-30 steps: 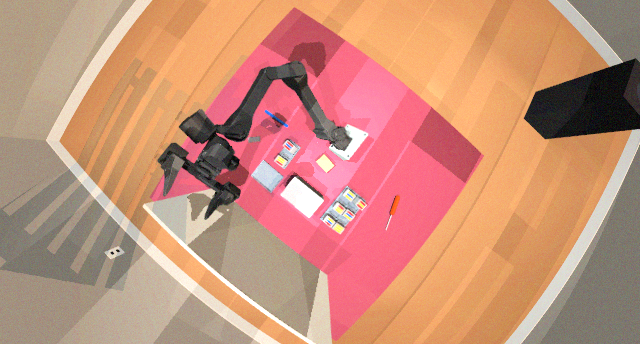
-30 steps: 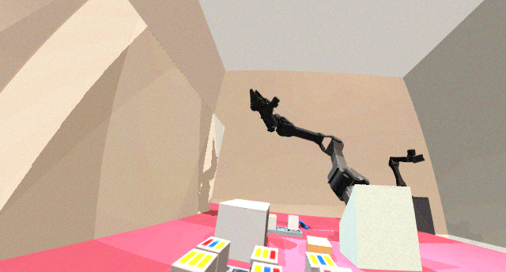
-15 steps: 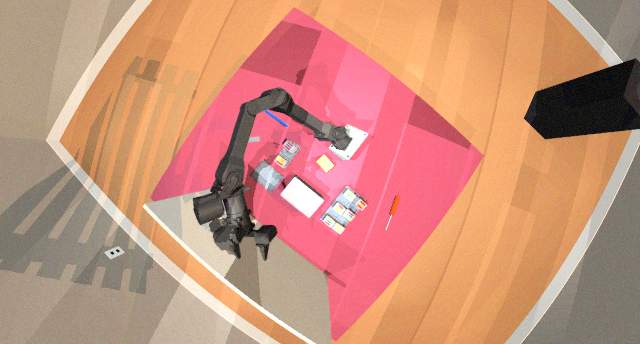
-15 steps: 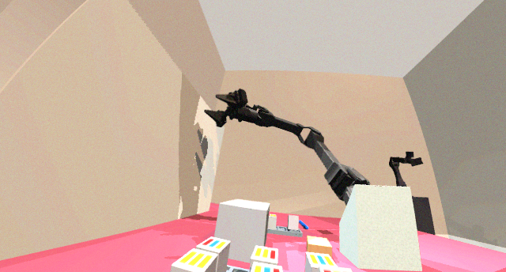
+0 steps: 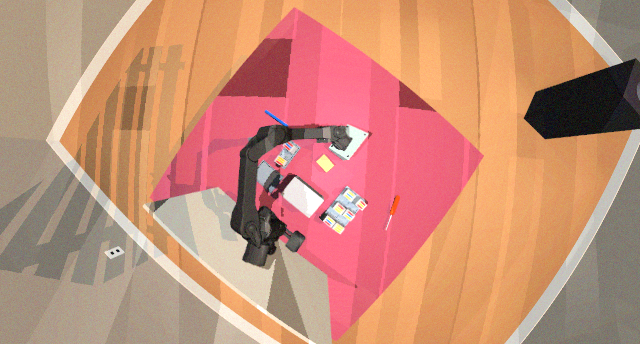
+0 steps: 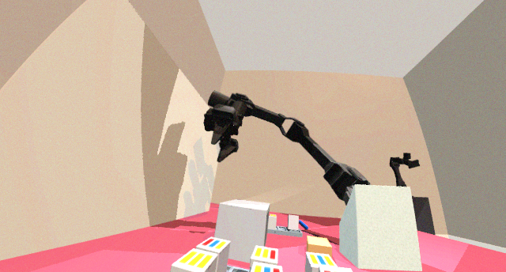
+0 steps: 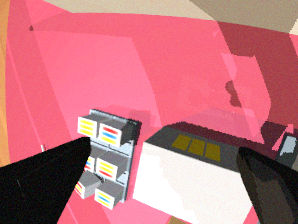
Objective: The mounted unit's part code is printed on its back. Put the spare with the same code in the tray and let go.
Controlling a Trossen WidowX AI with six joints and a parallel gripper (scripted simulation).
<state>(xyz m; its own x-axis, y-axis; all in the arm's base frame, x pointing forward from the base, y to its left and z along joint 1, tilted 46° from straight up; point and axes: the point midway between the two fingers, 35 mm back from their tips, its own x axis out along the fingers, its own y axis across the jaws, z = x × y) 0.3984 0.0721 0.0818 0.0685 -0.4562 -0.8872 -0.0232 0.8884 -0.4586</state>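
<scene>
The grey spare block is 70 mm behind my gripper tip, 200 mm to the left of it and 170 mm below it. The rest, counted from my gripper tip: red-blue-red spare (150 mm behind, 210 mm to the left, 170 mm below); then flat grey tray (80 mm behind, 210 mm to the right, 210 mm below); then white mounted unit (100 mm behind, 10 mm to the right, 160 mm below).
</scene>
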